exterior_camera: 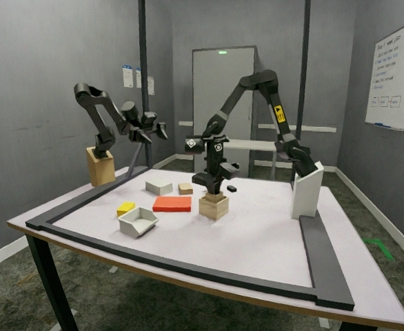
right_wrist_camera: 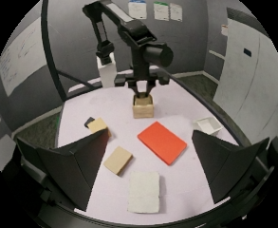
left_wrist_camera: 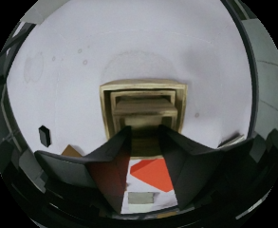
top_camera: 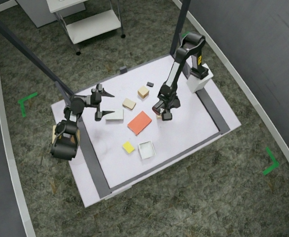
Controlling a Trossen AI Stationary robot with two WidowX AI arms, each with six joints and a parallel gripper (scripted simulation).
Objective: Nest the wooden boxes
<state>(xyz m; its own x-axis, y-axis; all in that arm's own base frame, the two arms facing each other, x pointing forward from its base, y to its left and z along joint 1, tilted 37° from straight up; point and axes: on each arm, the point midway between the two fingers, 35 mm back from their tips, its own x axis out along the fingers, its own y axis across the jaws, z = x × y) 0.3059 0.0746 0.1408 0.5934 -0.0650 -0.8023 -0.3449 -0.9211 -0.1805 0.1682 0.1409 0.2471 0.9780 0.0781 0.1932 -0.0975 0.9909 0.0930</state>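
My left hand is 90 mm above the mid-sized wooden box. Round my left hand: biggest wooden box (90 mm below); then flat red block (170 mm to the right, 100 mm below); then small wooden box (50 mm below).
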